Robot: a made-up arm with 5 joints.
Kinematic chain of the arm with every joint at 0, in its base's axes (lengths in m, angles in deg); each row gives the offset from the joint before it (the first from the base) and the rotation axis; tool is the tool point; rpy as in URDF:
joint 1: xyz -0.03 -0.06 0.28 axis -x
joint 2: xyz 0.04 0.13 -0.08 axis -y
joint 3: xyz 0.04 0.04 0 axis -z
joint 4: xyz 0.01 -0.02 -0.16 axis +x
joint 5: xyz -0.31 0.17 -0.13 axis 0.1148 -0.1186 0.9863
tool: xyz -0.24 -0.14 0 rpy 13.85 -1.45 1.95
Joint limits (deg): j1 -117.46..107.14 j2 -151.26..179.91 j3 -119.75..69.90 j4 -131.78..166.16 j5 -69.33..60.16
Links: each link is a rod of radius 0.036 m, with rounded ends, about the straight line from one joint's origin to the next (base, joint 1, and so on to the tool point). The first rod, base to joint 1, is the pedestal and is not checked.
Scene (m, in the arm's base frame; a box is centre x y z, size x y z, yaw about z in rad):
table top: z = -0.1
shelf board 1: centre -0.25 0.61 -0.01 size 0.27 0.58 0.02 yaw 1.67
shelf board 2: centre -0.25 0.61 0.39 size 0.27 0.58 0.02 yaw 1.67
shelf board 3: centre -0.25 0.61 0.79 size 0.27 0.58 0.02 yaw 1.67
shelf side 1: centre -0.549 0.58 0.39 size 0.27 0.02 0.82 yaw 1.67
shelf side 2: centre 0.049 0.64 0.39 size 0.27 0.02 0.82 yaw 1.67
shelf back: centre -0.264 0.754 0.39 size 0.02 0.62 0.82 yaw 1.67
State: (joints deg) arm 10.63 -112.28 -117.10 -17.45 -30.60
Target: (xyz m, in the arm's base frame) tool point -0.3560 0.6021 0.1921
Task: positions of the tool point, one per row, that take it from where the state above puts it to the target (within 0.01 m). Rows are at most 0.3 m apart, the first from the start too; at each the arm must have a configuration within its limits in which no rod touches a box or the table.
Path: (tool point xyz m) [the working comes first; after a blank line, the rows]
Joints at the target: 27.41 -86.80 22.61 -16.41 -69.33
Straight joint move there: touches shelf board 2.

1: -0.2825 -0.4635 0.4192
2: -0.2429 -0.3233 0.5997
3: -0.2423 -0.0989 0.6763
4: -0.2701 0.1345 0.6167
5: -0.3069 0.3009 0.4368
6: -0.3311 0.3511 0.1922
7: -0.3367 0.4194 0.1430
8: -0.3366 0.4892 0.1247
9: -0.3413 0.5526 0.1407
10: -0.3560 0.6021 0.1921

